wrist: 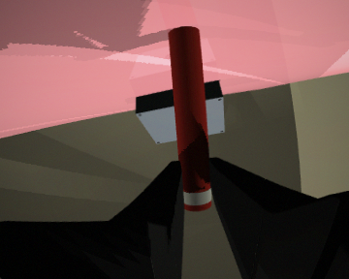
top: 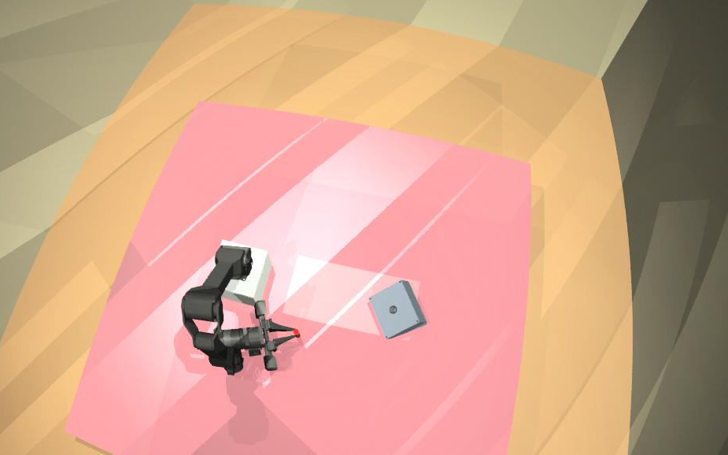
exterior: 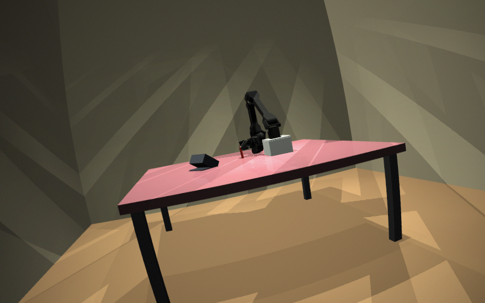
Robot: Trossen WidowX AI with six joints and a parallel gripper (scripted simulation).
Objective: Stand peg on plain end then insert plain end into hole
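The grey sloped panel lies 240 mm ahead of my gripper tip, 160 mm to the left of it and 30 mm below it. The rest, counted from my gripper tip: red peg: right at my gripper tip.
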